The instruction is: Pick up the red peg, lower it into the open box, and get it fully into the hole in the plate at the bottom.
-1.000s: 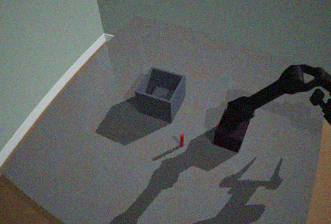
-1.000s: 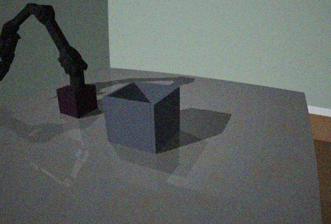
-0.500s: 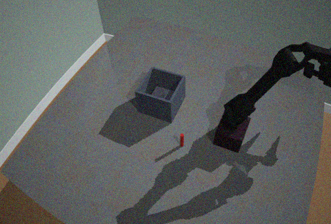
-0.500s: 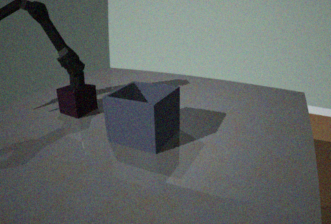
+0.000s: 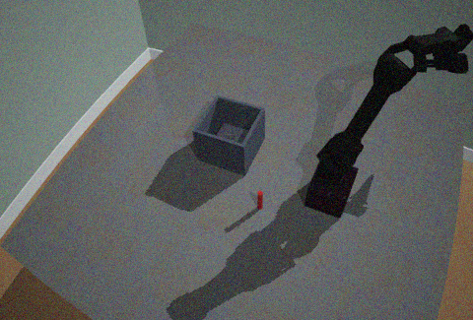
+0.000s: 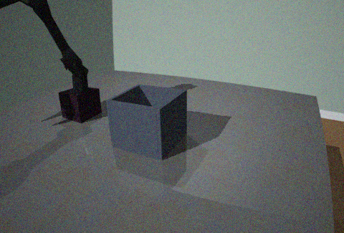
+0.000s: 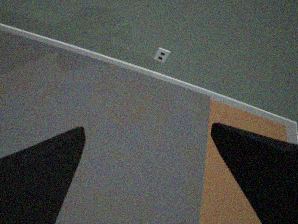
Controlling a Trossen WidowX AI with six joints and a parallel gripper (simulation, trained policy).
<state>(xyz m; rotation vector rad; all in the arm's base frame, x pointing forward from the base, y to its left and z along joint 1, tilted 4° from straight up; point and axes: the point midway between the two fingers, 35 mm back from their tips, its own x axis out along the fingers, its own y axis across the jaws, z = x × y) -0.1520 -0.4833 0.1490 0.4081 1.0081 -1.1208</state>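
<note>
My gripper tip is now 640 mm to the right of the red peg, 290 mm short of it and 200 mm above it. From my gripper tip the other things lie so: plate (510 mm to the left, 490 mm ahead, 200 mm below).
</note>
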